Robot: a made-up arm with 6 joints. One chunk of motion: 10 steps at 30 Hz.
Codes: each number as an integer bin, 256 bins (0 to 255) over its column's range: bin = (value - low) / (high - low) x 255, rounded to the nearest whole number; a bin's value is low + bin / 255 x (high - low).
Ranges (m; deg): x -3.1..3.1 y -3.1..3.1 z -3.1..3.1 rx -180..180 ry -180..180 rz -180..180
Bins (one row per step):
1: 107 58 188 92 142 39
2: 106 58 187 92 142 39
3: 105 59 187 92 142 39
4: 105 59 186 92 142 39
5: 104 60 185 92 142 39
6: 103 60 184 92 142 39
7: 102 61 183 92 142 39
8: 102 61 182 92 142 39
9: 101 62 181 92 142 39
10: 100 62 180 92 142 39
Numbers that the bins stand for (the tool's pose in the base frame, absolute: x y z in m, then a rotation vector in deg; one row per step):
1: -0.4984 -1.6898 1.4710 -50.12 20.47 -124.94
2: -0.5227 -1.6898 1.4467 -50.12 20.47 -124.94
3: -0.5471 -1.6655 1.4467 -50.12 20.47 -124.94
4: -0.5471 -1.6655 1.4224 -50.12 20.47 -124.94
5: -0.5714 -1.6412 1.3980 -50.12 20.47 -124.94
6: -0.5957 -1.6412 1.3737 -50.12 20.47 -124.94
7: -0.6200 -1.6169 1.3494 -50.12 20.47 -124.94
8: -0.6200 -1.6169 1.3251 -50.12 20.47 -124.94
9: -0.6443 -1.5925 1.3008 -50.12 20.47 -124.94
10: -0.6686 -1.5925 1.2765 -50.12 20.47 -124.94

